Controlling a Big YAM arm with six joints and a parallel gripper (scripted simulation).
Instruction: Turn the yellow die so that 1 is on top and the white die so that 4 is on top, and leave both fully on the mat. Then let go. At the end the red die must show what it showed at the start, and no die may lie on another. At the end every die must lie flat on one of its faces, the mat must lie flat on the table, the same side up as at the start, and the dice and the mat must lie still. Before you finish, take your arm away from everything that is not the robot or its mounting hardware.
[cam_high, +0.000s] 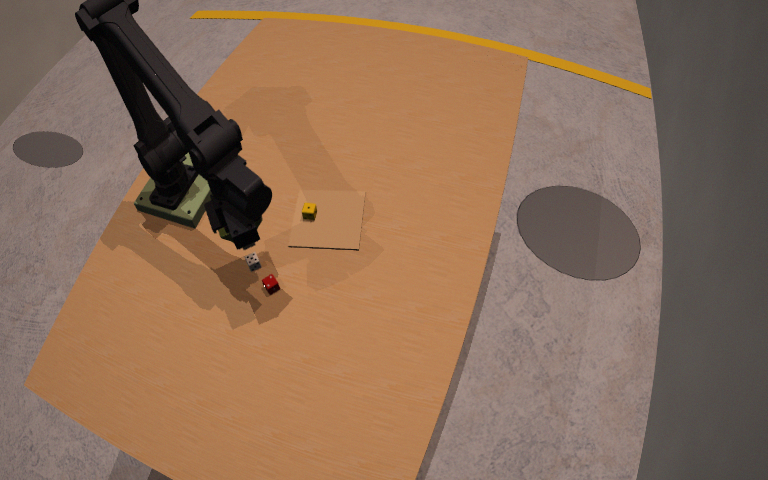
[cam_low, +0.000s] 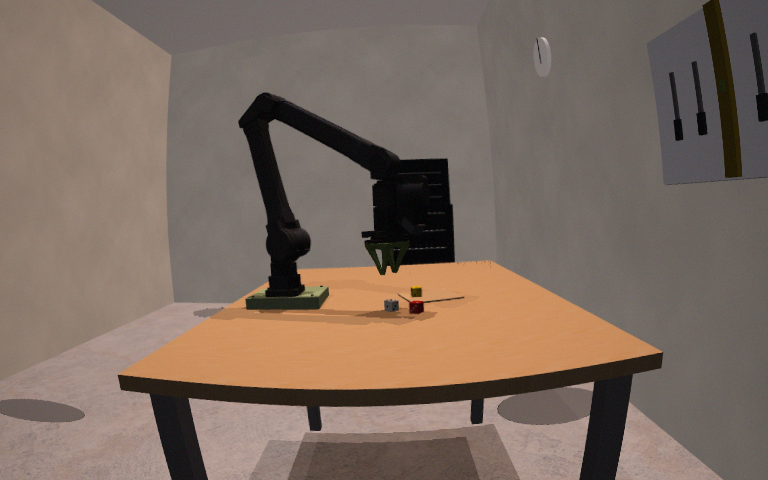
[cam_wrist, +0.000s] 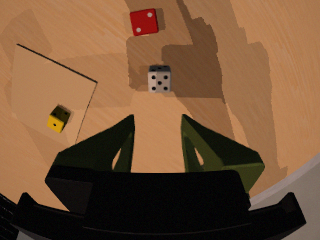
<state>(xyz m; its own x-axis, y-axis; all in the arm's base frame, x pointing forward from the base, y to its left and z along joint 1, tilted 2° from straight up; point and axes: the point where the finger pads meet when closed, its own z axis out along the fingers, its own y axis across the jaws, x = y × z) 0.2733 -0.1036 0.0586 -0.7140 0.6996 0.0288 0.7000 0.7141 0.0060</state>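
Right now my hand is 1 cm to the left of the white die and 8 cm above it. The rest, counted from my hand: yellow die: 7 cm ahead, 14 cm to the left, 8 cm below; tan mat: 10 cm ahead, 14 cm to the left, 9 cm below; red die: 6 cm ahead, 4 cm to the right, 8 cm below.
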